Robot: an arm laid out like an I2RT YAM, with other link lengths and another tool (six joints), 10 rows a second.
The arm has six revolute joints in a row. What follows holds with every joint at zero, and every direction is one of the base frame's. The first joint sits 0.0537 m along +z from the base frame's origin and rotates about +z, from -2.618 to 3.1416 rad. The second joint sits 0.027 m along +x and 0.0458 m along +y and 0.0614 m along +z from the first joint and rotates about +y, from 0 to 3.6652 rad. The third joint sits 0.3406 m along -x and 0.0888 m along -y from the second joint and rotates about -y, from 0 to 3.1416 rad. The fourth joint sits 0.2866 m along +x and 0.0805 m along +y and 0.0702 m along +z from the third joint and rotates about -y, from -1.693 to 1.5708 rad. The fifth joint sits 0.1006 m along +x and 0.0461 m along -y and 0.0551 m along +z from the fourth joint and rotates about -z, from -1.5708 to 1.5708 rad. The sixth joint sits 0.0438 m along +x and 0.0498 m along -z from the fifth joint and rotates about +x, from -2.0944 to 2.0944 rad. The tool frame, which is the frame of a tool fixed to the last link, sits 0.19 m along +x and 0.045 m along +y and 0.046 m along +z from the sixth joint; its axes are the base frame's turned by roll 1.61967, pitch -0.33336 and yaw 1.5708 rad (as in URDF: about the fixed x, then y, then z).
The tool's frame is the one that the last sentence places.
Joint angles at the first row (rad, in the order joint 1, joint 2, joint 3, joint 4, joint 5, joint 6):
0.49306, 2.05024, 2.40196, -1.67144, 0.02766, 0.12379
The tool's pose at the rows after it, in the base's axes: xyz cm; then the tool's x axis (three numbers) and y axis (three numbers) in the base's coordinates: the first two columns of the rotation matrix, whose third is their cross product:
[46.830 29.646 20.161 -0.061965 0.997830 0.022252 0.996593 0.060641 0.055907]
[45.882 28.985 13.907 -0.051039 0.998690 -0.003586 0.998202 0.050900 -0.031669]
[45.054 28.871 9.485 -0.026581 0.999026 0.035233 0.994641 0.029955 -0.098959]
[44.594 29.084 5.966 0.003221 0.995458 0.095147 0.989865 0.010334 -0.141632]
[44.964 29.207 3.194 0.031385 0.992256 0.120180 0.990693 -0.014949 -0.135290]
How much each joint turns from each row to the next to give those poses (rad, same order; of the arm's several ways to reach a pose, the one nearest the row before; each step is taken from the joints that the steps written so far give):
0.02784, 0.02405, -0.16438, 0.04119, -0.00115, 0.00152
-0.00839, 0.00151, -0.19764, 0.10912, -0.01564, 0.00268
-0.02250, 0.00000, -0.15297, 0.10986, -0.06485, 0.00038
-0.02403, -0.00001, -0.13238, 0.12055, -0.07324, 0.00038
-0.00763, 0.00002, -0.10219, 0.12205, -0.02022, 0.02098

